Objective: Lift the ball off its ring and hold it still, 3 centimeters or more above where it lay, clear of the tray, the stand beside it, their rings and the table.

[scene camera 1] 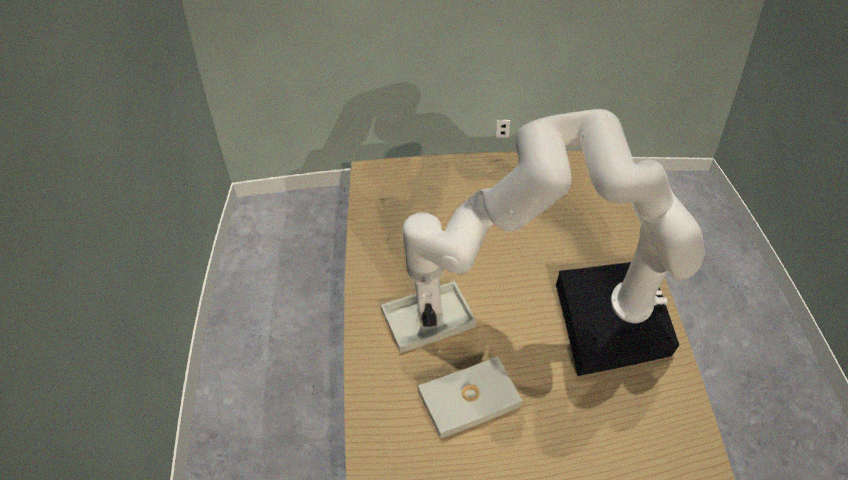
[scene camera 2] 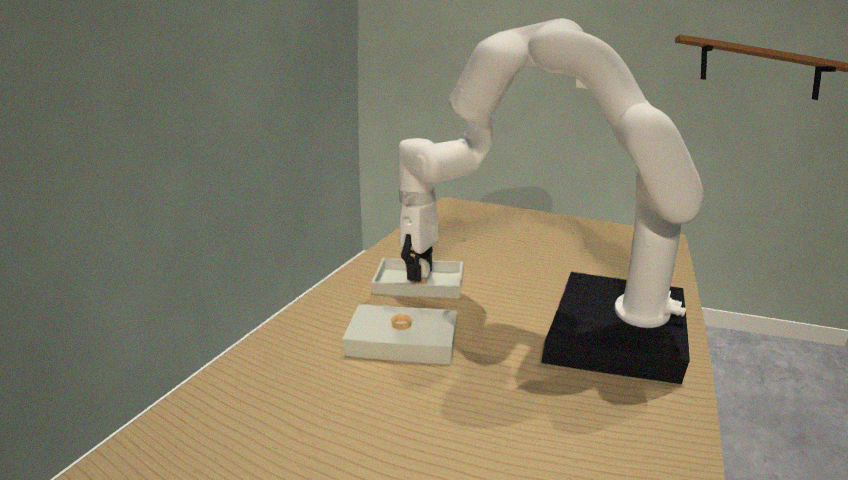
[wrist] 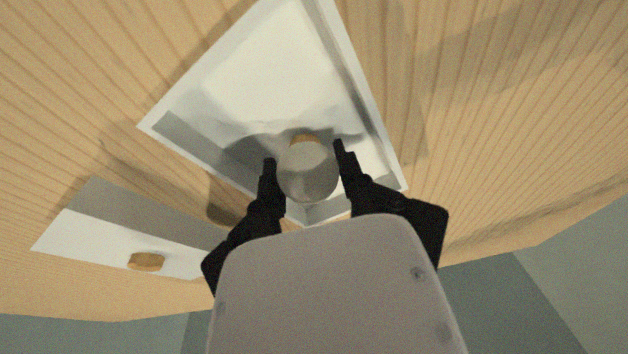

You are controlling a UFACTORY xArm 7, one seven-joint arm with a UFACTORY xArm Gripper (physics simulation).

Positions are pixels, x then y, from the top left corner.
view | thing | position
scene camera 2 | my gripper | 419, 275
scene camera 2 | flat stand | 422, 335
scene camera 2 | shallow tray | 444, 281
